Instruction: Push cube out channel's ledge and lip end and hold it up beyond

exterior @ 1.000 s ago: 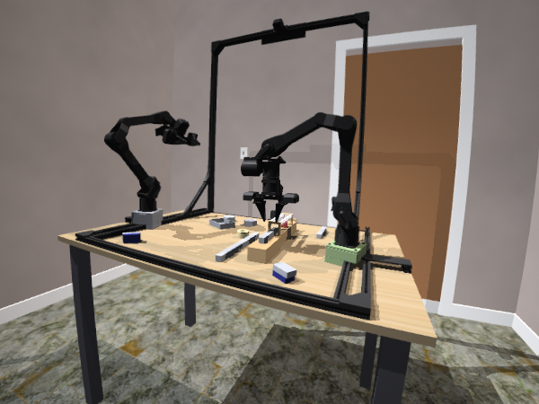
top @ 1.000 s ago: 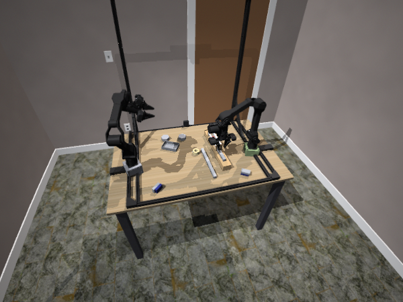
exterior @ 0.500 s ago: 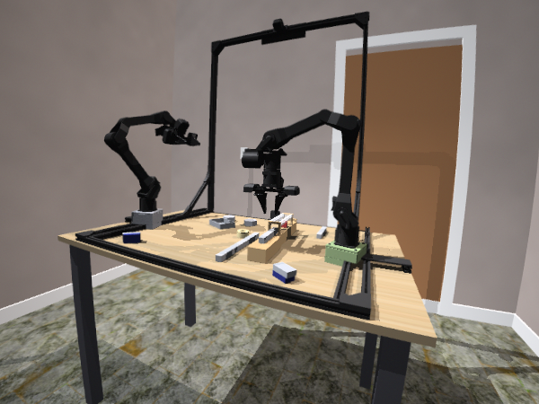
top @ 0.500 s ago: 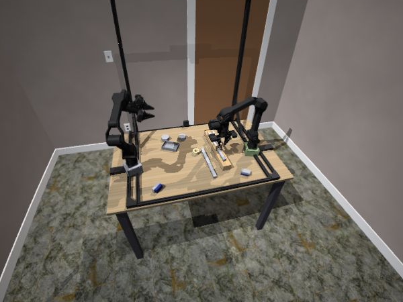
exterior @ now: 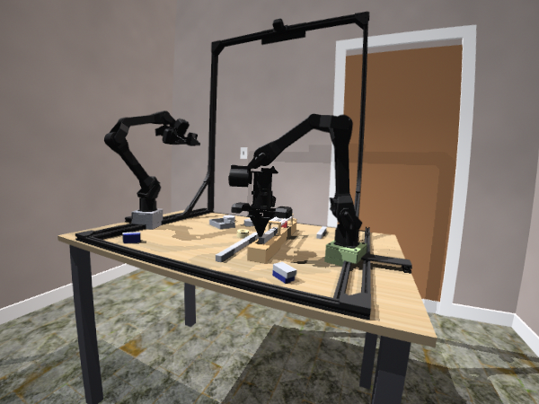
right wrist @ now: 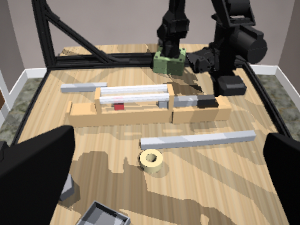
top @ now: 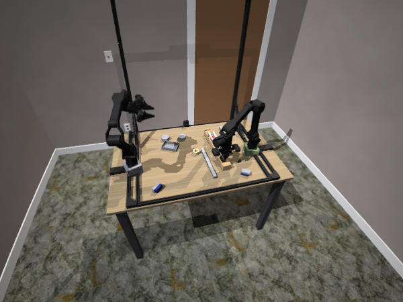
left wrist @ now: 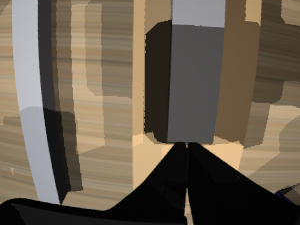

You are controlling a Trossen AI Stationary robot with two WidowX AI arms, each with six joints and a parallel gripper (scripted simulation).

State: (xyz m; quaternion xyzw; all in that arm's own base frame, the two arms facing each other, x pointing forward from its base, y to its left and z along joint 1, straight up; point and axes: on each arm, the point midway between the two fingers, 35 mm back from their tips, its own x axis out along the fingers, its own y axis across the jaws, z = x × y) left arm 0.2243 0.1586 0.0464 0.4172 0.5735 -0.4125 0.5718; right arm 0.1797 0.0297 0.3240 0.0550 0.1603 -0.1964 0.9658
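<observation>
My left gripper is now 210 mm past the wooden channel and 50 mm above it. Round my left hand: long grey rod: 100 mm to the right, 90 mm below, 50 mm behind; grey tray: 340 mm to the right, 290 mm behind, 100 mm below; tape roll: 180 mm behind, 160 mm to the right, 90 mm below.
</observation>
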